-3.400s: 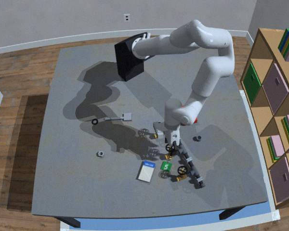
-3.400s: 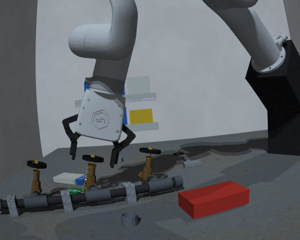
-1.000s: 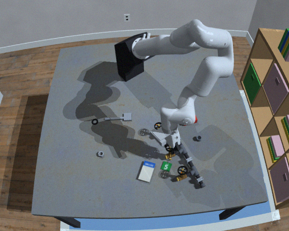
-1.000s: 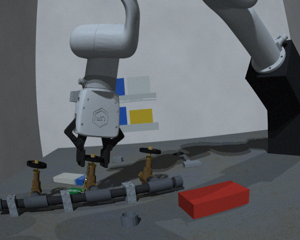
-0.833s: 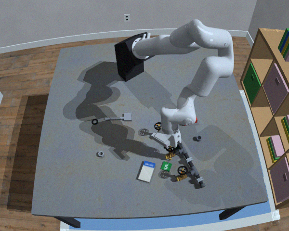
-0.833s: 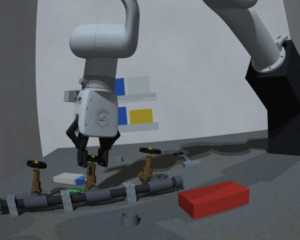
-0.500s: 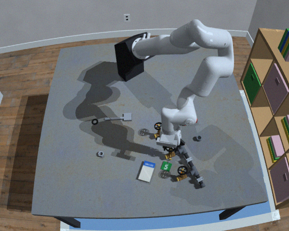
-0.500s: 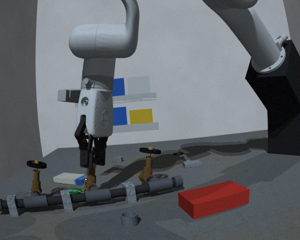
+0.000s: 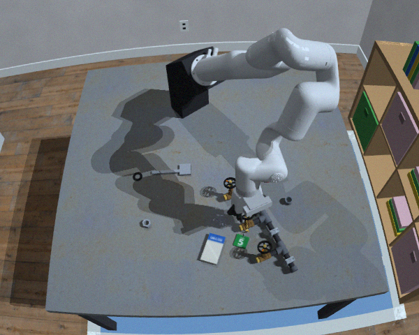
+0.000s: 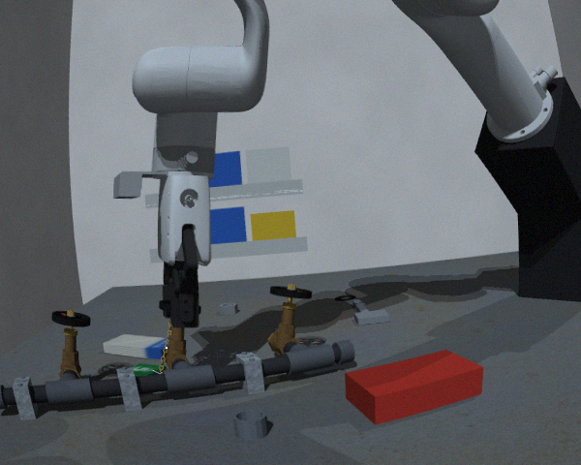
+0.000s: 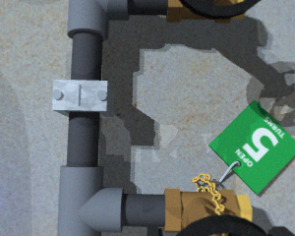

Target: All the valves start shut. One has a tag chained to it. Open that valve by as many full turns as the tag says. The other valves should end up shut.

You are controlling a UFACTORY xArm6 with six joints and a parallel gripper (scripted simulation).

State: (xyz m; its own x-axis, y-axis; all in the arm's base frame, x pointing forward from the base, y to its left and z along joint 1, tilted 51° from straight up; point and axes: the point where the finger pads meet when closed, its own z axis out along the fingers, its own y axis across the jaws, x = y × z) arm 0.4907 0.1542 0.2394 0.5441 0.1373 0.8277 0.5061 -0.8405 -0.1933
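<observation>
My hand is 90 mm above the green tag and 60 mm short of it. The rest, counted from my hand: notepad: 130 mm ahead, 90 mm to the right, 80 mm below; grey flat tool: 320 mm to the right, 160 mm behind, 80 mm below; red block: 270 mm behind, 70 mm below, 50 mm to the left.
</observation>
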